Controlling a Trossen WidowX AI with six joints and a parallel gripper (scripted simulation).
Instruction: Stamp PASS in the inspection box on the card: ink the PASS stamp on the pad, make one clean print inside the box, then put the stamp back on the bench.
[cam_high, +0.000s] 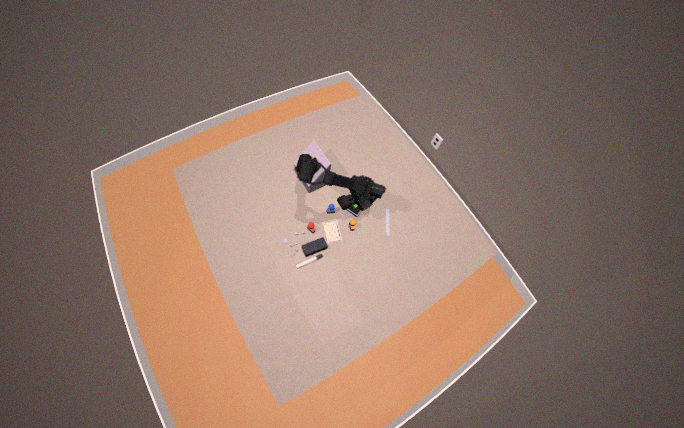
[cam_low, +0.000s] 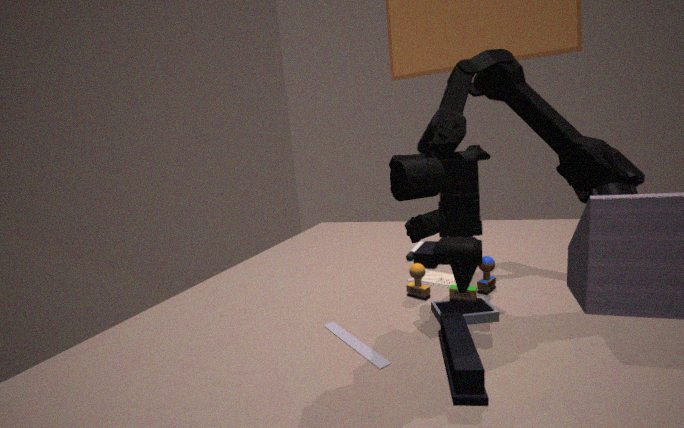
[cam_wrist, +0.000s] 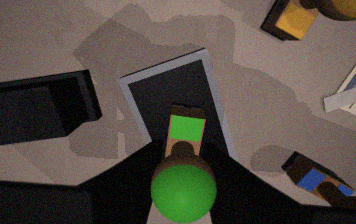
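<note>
The ink pad is 40 mm below my gripper tip. Round my gripper tip: green stamp (right at my gripper tip); then orange stamp (90 mm ahead, 60 mm to the right, 30 mm below); then blue stamp (30 mm behind, 110 mm to the right, 30 mm below).
</note>
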